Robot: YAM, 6 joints.
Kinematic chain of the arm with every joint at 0, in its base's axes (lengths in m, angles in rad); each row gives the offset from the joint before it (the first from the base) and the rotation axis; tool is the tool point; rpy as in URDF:
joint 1: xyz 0 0 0.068 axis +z
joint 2: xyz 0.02 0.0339 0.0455 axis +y
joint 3: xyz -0.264 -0.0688 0 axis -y
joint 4: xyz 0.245 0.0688 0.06 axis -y
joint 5: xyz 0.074 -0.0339 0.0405 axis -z
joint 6: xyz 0.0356 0 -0.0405 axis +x
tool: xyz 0 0 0 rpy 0 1.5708 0
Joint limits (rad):
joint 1: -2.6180..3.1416
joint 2: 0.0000..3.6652
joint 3: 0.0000..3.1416
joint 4: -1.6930..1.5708
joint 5: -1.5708..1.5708
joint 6: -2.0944..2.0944
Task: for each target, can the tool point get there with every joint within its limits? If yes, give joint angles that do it. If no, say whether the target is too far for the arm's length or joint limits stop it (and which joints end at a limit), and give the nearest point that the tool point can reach.
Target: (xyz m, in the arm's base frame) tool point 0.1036 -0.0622 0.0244
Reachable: yes | joints -0.3705 2.2480 0.5442 -0.9969 0.6130 -1.3306
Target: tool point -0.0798 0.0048 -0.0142
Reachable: yes | joints 2.6450 3.0653 0.6296 -1.4375 -1.2569 -0.7024
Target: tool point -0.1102 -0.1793 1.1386
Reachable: no: too far | nearest point -0.0703 -0.1144 0.7288 | short by 0.417 m
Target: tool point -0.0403 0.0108 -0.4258
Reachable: no: joint limits stop it (at a limit: joint 2) | nearest point -0.0819 0.0219 -0.3411 | short by 0.095 m
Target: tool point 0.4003 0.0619 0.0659
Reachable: yes | joints 0.1916 2.1802 0.9785 0.6312 0.4504 1.2384
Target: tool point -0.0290 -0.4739 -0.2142
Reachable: yes | joints -1.5820 3.2637 2.0539 0.1540 0.7282 1.3635
